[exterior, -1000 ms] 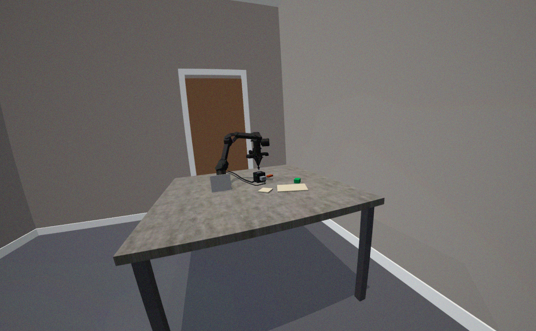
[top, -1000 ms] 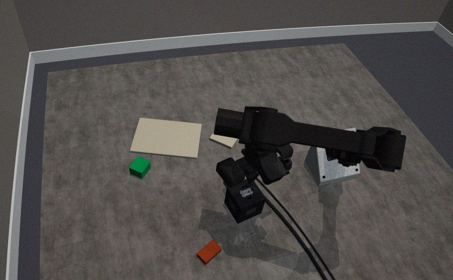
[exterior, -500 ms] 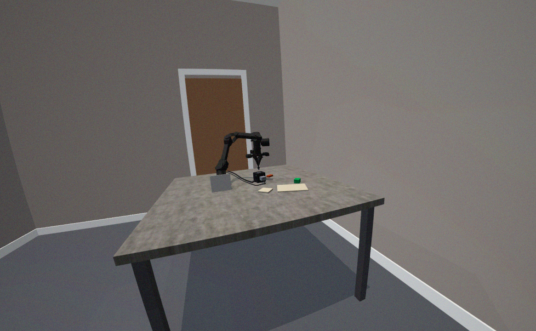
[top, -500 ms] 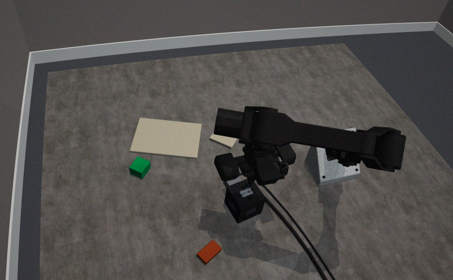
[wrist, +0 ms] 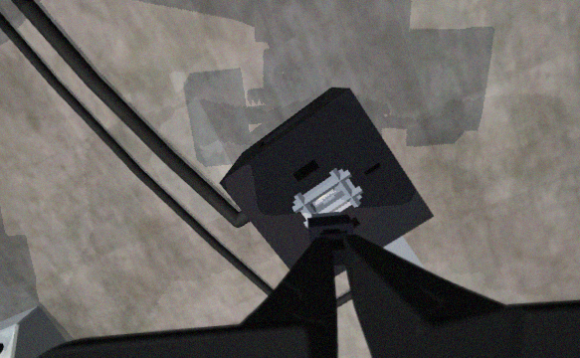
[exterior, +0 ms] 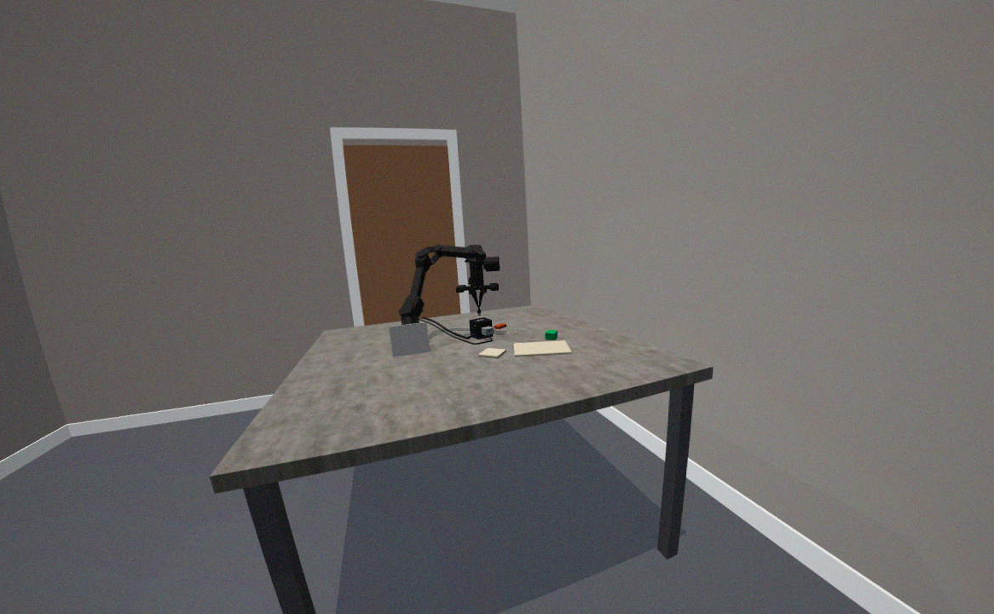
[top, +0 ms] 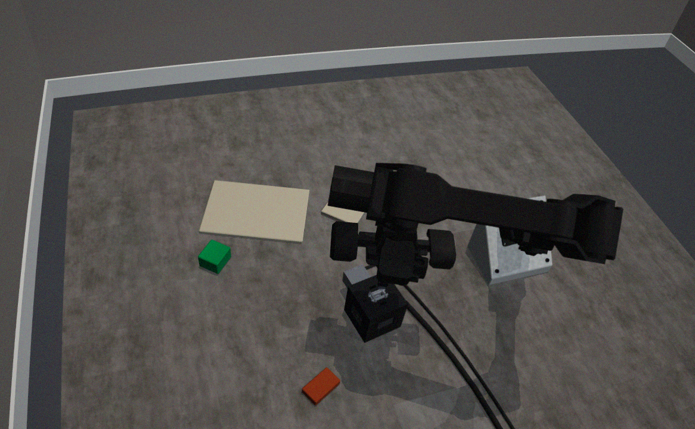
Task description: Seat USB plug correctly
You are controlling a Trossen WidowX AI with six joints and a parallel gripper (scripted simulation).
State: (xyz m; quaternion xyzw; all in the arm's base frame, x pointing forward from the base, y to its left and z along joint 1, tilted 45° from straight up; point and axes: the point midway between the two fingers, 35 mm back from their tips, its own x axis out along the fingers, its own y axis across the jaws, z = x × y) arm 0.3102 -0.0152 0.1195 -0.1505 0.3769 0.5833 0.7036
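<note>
The USB plug is 2 cm below my gripper tip. From my gripper tip the other things lie so: beige tile 27 cm to the right, 13 cm below, 4 cm behind; then USB socket 7 cm below, 1 cm to the right; then orange block 13 cm below, 13 cm ahead, 10 cm to the left.
</note>
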